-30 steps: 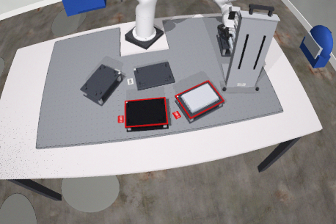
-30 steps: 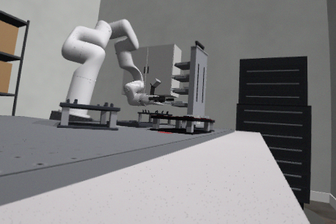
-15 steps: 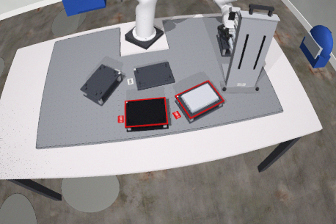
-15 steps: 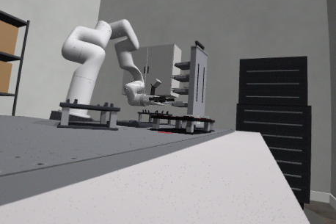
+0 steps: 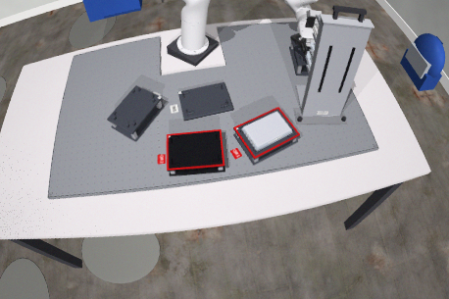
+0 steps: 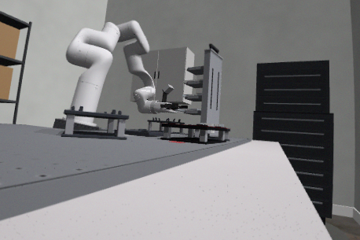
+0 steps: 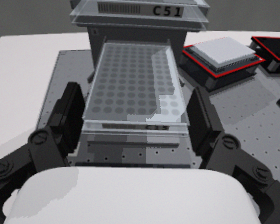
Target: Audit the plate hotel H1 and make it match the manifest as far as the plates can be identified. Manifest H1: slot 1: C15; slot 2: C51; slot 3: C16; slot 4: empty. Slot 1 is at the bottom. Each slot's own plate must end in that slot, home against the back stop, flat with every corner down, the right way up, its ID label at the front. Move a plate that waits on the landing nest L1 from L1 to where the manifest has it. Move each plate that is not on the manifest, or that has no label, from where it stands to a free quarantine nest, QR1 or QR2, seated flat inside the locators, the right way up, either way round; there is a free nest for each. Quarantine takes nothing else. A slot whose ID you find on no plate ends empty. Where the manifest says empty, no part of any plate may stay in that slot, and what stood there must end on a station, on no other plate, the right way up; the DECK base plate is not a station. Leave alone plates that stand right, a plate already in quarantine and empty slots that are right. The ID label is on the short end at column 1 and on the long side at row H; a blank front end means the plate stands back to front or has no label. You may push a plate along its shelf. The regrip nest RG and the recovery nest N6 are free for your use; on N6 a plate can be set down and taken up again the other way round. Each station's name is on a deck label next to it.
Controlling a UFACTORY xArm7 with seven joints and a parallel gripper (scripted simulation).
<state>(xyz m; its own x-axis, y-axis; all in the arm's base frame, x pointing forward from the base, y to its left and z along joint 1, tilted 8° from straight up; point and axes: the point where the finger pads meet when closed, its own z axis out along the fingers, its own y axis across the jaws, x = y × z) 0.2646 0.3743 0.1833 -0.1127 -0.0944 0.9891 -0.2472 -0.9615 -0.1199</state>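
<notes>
Right now my hand is 13 cm below the plate labelled C16, 9 cm short of it and 2 cm to the left of it. From my hand the other things lie so: RG label (19 cm behind, 14 cm below, 5 cm to the left); then H1 label (14 cm below, 9 cm to the left, 6 cm ahead); then white plate (26 cm to the right, 21 cm ahead, 9 cm below).
</notes>
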